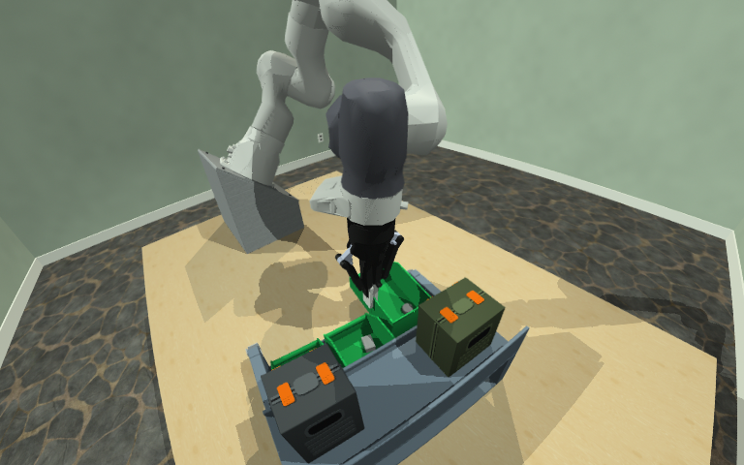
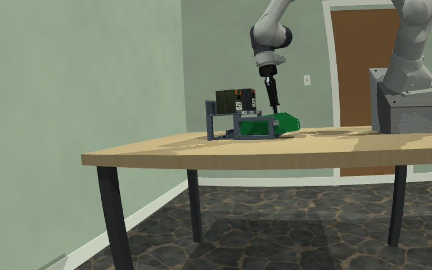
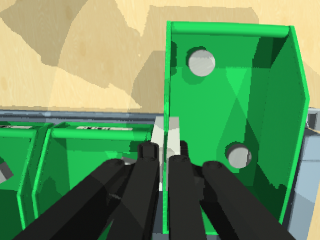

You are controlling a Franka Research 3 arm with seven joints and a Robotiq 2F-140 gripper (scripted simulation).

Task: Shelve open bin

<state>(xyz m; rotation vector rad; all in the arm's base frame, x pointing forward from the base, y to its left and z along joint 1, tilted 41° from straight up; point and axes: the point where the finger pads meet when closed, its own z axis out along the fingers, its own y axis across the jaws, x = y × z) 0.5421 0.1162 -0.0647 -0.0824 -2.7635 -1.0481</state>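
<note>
The shelf floor lies 12 cm ahead of my hand, 8 cm to the right of it and 9 cm below it. From my hand the other things lie so: shelf's upper board: 18 cm ahead, 9 cm to the right, 1 cm above; then olive case: 19 cm ahead, 2 cm to the left, 6 cm above; then dark grey box: 16 cm ahead, 20 cm to the right, 7 cm above.
</note>
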